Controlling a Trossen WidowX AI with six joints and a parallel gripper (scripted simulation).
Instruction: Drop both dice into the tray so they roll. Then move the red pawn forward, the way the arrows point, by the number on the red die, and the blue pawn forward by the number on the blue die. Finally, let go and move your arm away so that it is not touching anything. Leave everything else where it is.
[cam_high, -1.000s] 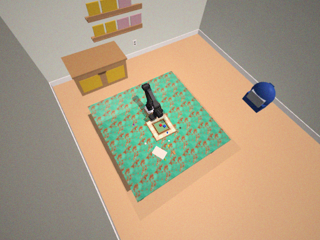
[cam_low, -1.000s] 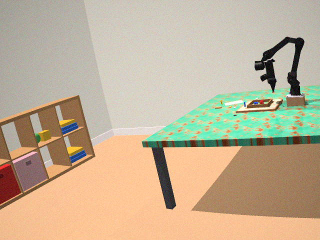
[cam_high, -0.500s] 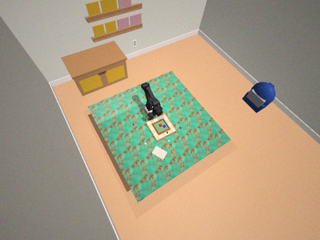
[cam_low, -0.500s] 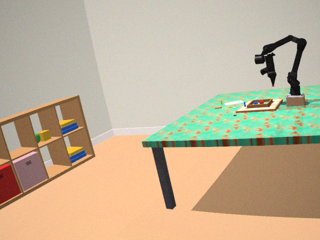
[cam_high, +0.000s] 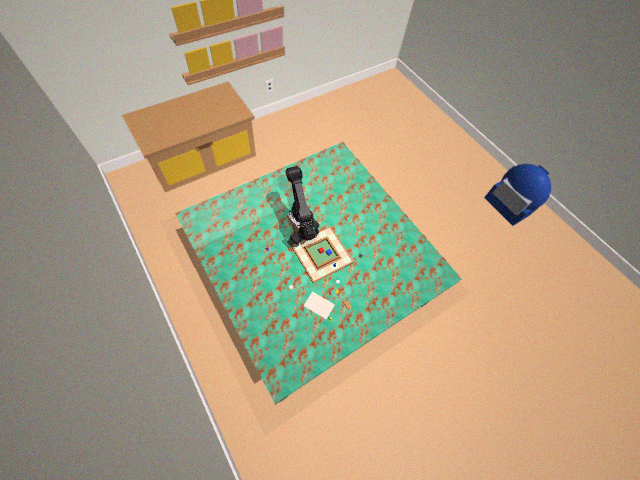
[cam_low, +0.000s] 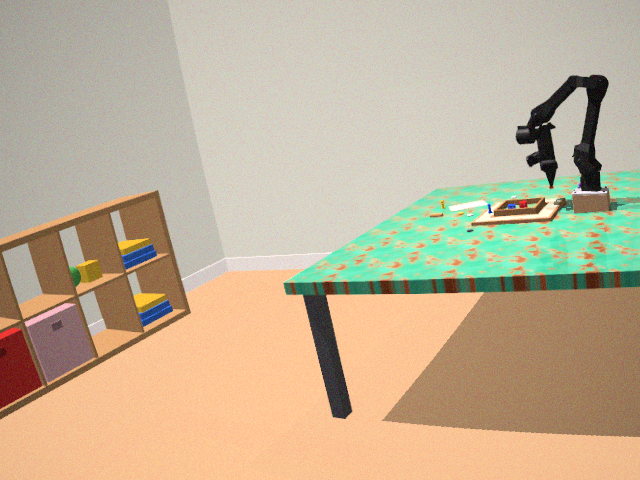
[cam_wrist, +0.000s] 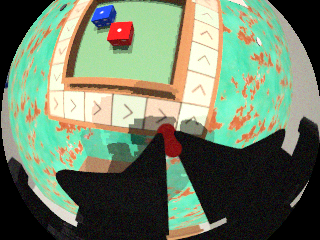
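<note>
Right now the blue pawn is 220 mm ahead of my gripper tip, 100 mm to the left of it and 50 mm below it. Round my gripper tip: orange disc 370 mm ahead, 70 mm below, 40 mm to the left; tray 110 mm ahead, 70 mm to the left, 70 mm below; red pawn 10 mm above.
</note>
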